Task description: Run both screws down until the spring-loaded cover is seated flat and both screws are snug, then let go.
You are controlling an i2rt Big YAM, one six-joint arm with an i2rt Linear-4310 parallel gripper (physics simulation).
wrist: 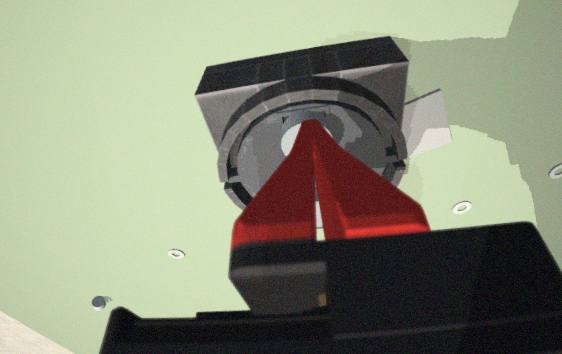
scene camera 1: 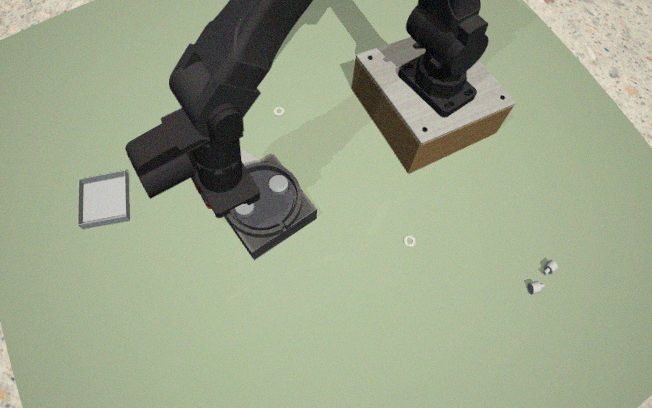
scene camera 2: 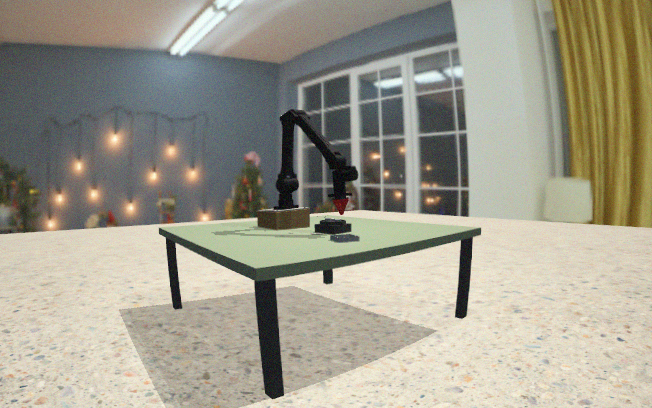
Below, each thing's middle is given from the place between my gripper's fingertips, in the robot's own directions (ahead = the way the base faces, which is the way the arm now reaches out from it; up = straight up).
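Scene:
I can see the round cover [wrist: 260, 154], and I find it 4 cm below my hand and 6 cm behind it.

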